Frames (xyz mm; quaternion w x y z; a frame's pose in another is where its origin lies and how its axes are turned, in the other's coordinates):
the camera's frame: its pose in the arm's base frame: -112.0 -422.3 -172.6 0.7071 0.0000 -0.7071 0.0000
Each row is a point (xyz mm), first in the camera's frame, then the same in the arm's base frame.
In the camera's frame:
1: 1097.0 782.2 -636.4
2: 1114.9 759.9 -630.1
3: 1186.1 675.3 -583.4
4: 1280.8 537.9 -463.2
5: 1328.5 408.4 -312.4
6: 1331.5 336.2 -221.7
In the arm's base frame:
1: 524.4 359.9 924.4
2: 518.1 337.6 942.3
3: 471.4 253.0 1013.5
4: 351.2 115.6 1108.2
5: 200.4 -13.9 1155.9
6: 109.7 -86.1 1158.9

